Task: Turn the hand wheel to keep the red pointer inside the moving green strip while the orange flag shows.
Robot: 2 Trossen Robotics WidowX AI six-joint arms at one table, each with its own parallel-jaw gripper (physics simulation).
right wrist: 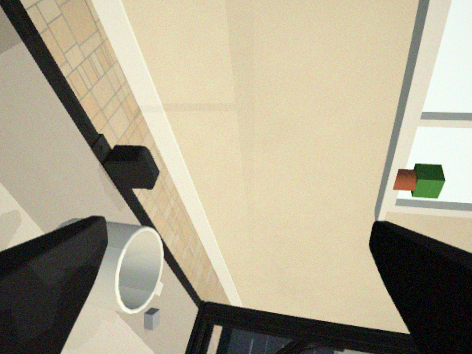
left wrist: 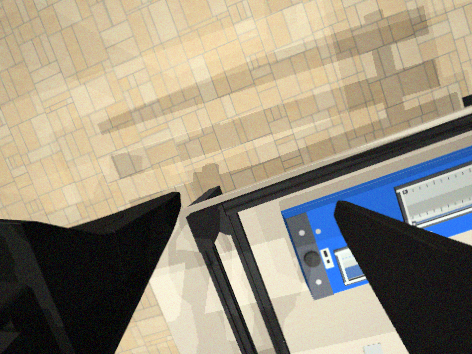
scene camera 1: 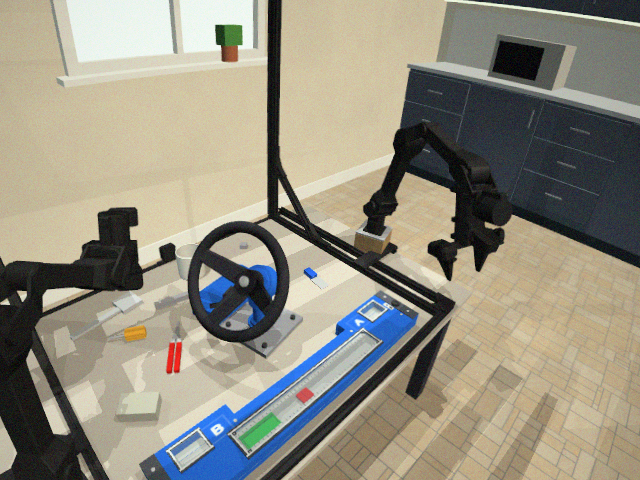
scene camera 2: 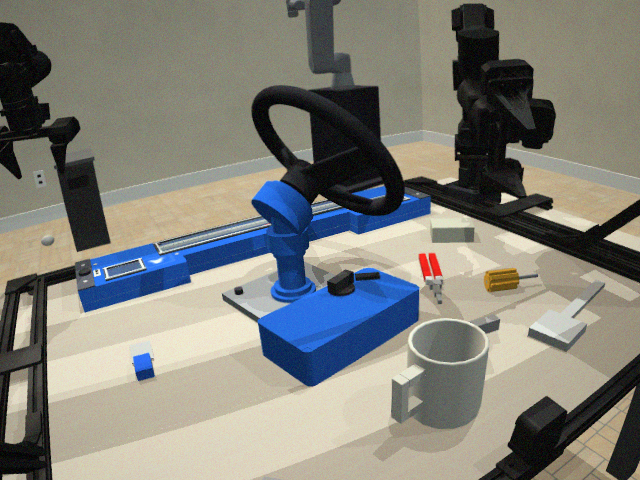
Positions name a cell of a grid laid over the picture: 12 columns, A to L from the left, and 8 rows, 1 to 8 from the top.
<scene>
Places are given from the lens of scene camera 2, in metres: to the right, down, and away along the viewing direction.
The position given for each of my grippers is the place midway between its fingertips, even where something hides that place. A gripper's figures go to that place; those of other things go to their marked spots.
my left gripper (scene camera 2: A3): -0.52, -0.12, 0.80
my right gripper (scene camera 2: J3): 0.24, -0.09, 0.52
orange-handled screwdriver (scene camera 2: J5): 0.28, 0.06, 0.69
mug (scene camera 2: I7): 0.12, 0.14, 0.43
black hand wheel (scene camera 2: F4): -0.01, -0.08, 0.66
The marked spots on the orange-handled screwdriver and the black hand wheel are 0.32 m apart.
</scene>
